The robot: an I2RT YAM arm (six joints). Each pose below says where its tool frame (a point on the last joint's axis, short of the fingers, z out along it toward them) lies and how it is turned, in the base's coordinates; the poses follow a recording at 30 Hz.
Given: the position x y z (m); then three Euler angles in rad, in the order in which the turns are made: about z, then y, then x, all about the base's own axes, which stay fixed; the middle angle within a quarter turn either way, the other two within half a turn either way.
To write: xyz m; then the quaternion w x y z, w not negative. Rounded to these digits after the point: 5 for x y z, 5 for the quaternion.
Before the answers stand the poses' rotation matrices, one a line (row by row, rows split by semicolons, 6 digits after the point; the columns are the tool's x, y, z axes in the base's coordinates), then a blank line. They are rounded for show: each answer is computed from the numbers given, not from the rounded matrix.
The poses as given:
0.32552 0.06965 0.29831 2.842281 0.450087 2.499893
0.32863 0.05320 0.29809 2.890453 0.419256 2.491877
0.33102 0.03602 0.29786 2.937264 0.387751 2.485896
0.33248 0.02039 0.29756 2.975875 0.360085 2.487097
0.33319 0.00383 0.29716 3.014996 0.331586 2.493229
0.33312 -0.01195 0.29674 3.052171 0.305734 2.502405
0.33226 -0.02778 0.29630 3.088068 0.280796 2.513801
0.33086 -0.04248 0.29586 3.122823 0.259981 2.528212
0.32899 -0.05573 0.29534 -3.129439 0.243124 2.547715
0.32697 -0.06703 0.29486 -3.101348 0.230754 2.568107
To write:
-0.860377 -0.265497 0.435044; -0.485030 0.688681 -0.538947; -0.156518 -0.674707 -0.721299
-0.884739 -0.226985 0.407081; -0.436418 0.710078 -0.552566; -0.163635 -0.666534 -0.727294
-0.906504 -0.187846 0.378107; -0.386572 0.729357 -0.564448; -0.169746 -0.657839 -0.733780
-0.923046 -0.154381 0.352354; -0.342432 0.747103 -0.569718; -0.175291 -0.646533 -0.742475
-0.937960 -0.119381 0.325543; -0.295654 0.765873 -0.570988; -0.181160 -0.631812 -0.753654
-0.949816 -0.085161 0.300993; -0.250511 0.783339 -0.568880; -0.187333 -0.615733 -0.765362
-0.959459 -0.051404 0.277121; -0.205834 0.799460 -0.564355; -0.192537 -0.598517 -0.777629
-0.966225 -0.018138 0.257062; -0.163295 0.814785 -0.556291; -0.199361 -0.579479 -0.790228
-0.970519 0.011796 0.240736; -0.124628 0.830353 -0.543122; -0.206302 -0.557113 -0.804403
-0.972706 0.039167 0.228712; -0.090193 0.844327 -0.528182; -0.213795 -0.534394 -0.817750

0.32552 0.06965 0.29831 0.16356 -0.20751 0.90421 -0.33556
0.32863 0.05320 0.29809 0.15656 -0.18199 0.91133 -0.33443
0.33102 0.03602 0.29786 0.14923 -0.15646 0.91783 -0.33293
0.33248 0.02039 0.29756 0.14281 -0.13447 0.92366 -0.32919
0.33319 0.00383 0.29716 0.13625 -0.11160 0.92972 -0.32343
0.33312 -0.01195 0.29674 0.13054 -0.08973 0.93522 -0.31667
0.33226 -0.02778 0.29630 0.12487 -0.06839 0.94029 -0.30918
0.33086 -0.04248 0.29586 0.12076 -0.04800 0.94489 -0.30050
0.32899 -0.05573 0.29534 0.11772 -0.02971 0.94938 -0.28973
0.32697 -0.06703 0.29486 0.11605 -0.01338 0.95326 -0.27867

